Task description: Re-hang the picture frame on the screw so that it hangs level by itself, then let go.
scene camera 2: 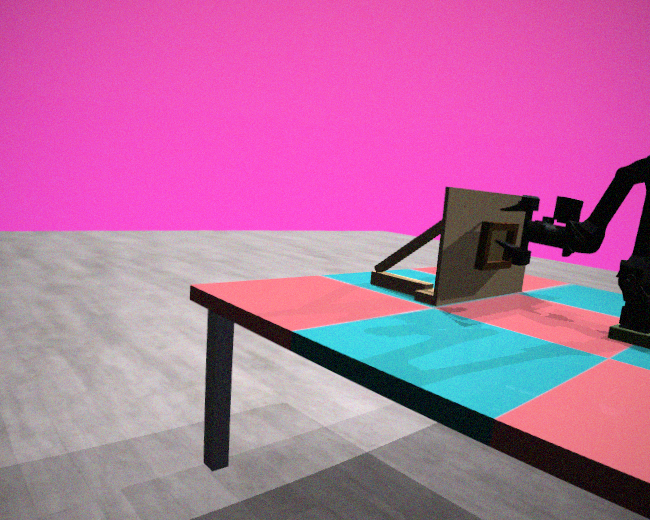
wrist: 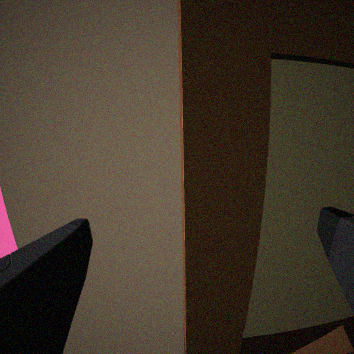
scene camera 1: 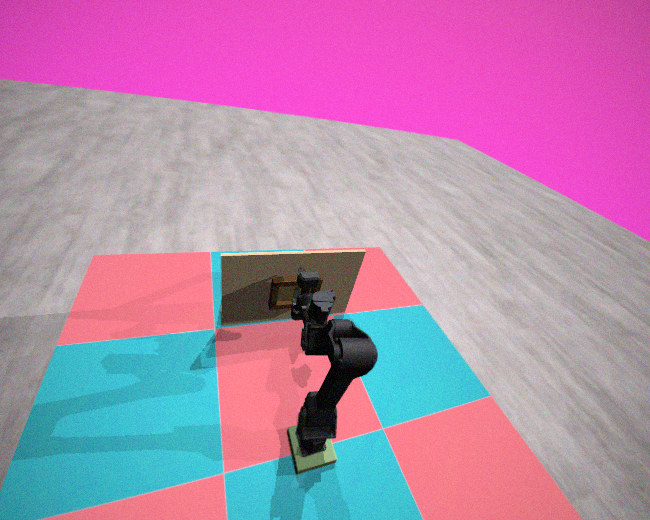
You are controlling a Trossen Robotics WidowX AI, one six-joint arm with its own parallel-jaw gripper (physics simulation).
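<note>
The brown picture frame is upright against the front of the tan board and looks roughly level. The arm covers its right part in the first scene view. My gripper is open and empty at the frame's upper bar. One finger is above the bar, in front of the board. The other is lower, in front of the frame's inner panel. Both fingers stand apart from the bar in the wrist view. The screw does not show, so how the frame rests on it is hidden.
The board stands on the pink and blue checkered table. A slanted brace and a wooden foot are behind it. The arm's green base plate is on the table in front of the board.
</note>
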